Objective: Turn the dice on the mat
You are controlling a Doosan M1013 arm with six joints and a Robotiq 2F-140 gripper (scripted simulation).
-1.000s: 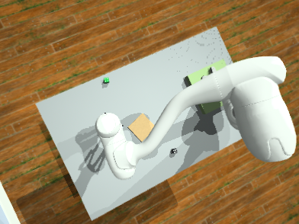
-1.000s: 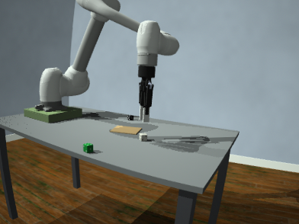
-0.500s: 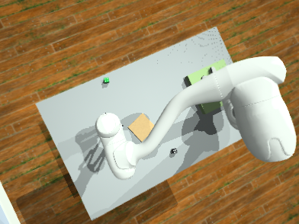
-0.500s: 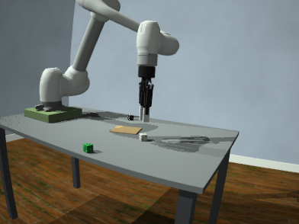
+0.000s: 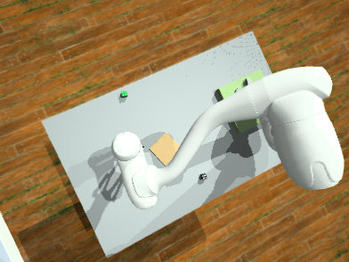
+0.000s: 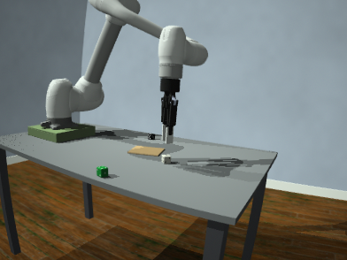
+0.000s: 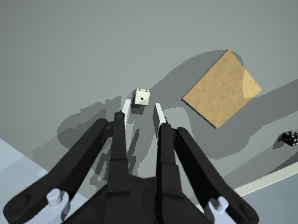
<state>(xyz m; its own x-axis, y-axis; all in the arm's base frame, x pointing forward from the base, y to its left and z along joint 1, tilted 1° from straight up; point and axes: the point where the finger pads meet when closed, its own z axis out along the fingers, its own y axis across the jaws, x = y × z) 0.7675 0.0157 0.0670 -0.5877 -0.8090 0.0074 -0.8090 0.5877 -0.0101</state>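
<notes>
My hand is 10 cm above the white die. The rest, counted from my hand: green die: 5 cm behind, 29 cm to the right, 10 cm below; black die: 33 cm behind, 32 cm to the left, 10 cm below; tan mat: 17 cm behind, 9 cm to the left, 11 cm below.
</notes>
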